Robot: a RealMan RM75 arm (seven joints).
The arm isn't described. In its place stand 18 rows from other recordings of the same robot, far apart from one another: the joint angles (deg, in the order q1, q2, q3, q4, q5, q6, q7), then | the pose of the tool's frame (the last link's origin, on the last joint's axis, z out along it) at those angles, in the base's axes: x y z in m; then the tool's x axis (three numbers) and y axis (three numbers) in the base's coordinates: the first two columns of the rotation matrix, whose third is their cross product.
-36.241, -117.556, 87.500, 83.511, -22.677, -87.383, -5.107 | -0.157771 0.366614 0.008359 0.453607 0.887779 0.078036 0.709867 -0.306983 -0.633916
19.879, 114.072, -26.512, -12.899, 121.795, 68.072, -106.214 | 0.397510 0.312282 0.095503 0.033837 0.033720 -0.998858 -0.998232 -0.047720 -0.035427
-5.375, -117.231, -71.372, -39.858, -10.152, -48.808, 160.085 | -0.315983 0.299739 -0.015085 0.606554 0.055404 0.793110 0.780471 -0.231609 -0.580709
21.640, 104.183, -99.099, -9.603, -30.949, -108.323, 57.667 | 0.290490 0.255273 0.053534 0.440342 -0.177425 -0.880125 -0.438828 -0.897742 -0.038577
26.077, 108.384, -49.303, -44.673, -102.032, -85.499, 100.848 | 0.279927 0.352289 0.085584 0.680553 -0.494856 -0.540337 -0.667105 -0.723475 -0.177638
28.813, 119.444, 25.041, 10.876, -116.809, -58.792, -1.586 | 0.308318 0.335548 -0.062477 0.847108 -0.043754 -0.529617 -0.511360 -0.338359 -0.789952
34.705, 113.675, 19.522, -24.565, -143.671, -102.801, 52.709 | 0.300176 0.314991 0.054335 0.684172 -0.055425 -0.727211 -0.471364 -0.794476 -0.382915
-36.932, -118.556, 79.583, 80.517, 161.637, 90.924, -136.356 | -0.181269 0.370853 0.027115 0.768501 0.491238 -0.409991 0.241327 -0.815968 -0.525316
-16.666, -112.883, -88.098, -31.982, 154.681, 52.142, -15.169 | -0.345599 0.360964 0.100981 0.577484 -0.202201 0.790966 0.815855 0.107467 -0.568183
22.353, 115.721, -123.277, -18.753, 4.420, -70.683, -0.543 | 0.267988 0.307258 -0.054047 0.836208 0.325659 -0.441250 -0.178516 -0.599139 -0.780490
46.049, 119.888, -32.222, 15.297, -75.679, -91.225, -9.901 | 0.170964 0.331823 -0.070537 0.625064 0.549113 -0.554770 -0.159667 -0.605749 -0.779471
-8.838, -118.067, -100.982, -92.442, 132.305, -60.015, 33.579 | -0.223306 0.335934 0.054291 0.701580 0.590399 0.399017 0.697569 -0.454654 -0.553793
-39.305, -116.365, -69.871, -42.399, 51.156, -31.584, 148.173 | -0.134696 0.398717 -0.097472 0.897790 -0.427845 0.104506 -0.276713 -0.732566 -0.621914
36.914, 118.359, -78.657, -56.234, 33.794, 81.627, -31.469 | 0.235929 0.351486 -0.035351 0.552305 -0.803318 0.222799 -0.707657 -0.593055 -0.384066
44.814, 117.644, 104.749, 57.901, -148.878, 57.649, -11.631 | 0.168590 0.446120 -0.001485 0.563738 -0.760662 -0.321858 -0.767537 -0.338510 -0.544333
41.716, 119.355, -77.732, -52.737, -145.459, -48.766, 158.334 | 0.194214 0.437587 -0.027656 0.638687 -0.712334 -0.290962 -0.715909 -0.411505 -0.564037
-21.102, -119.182, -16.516, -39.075, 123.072, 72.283, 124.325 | -0.188334 0.257265 -0.111427 0.271735 -0.471033 -0.839219 -0.777353 0.406657 -0.479950
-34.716, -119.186, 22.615, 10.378, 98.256, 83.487, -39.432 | -0.252980 0.343903 -0.025668 0.671649 -0.046765 0.739392 0.450630 -0.766380 -0.457815
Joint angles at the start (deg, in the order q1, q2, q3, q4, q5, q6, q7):
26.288 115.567 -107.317 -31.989 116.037 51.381 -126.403
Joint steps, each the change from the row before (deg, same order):
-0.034 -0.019 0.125 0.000 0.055 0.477 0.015
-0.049 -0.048 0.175 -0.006 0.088 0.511 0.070
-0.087 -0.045 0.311 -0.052 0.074 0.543 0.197
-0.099 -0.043 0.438 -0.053 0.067 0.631 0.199
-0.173 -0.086 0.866 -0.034 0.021 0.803 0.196
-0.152 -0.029 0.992 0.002 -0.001 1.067 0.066
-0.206 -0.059 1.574 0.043 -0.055 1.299 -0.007
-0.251 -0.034 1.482 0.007 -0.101 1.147 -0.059
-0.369 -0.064 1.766 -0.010 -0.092 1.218 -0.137
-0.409 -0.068 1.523 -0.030 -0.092 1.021 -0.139
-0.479 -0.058 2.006 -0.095 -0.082 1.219 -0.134
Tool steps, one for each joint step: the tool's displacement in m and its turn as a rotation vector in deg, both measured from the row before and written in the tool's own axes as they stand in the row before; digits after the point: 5 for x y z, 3 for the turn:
-0.00067 0.00048 -0.00038 -0.232 -0.339 0.116
-0.00067 0.00022 -0.00067 -0.183 -0.377 0.205
-0.00087 -0.00008 -0.00089 -0.090 -0.462 0.370
-0.00108 -0.00029 -0.00109 -0.052 -0.558 0.415
-0.00109 -0.00134 -0.00222 0.202 -0.729 0.574
-0.00172 -0.00096 -0.00206 0.058 -0.947 0.485
-0.00206 -0.00238 -0.00336 0.393 -1.218 0.592
-0.00171 -0.00206 -0.00322 0.424 -1.097 0.487
-0.00156 -0.00271 -0.00427 0.688 -1.217 0.535
-0.00091 -0.00220 -0.00412 0.663 -1.002 0.463
-0.00177 -0.00329 -0.00508 0.970 -1.346 0.558

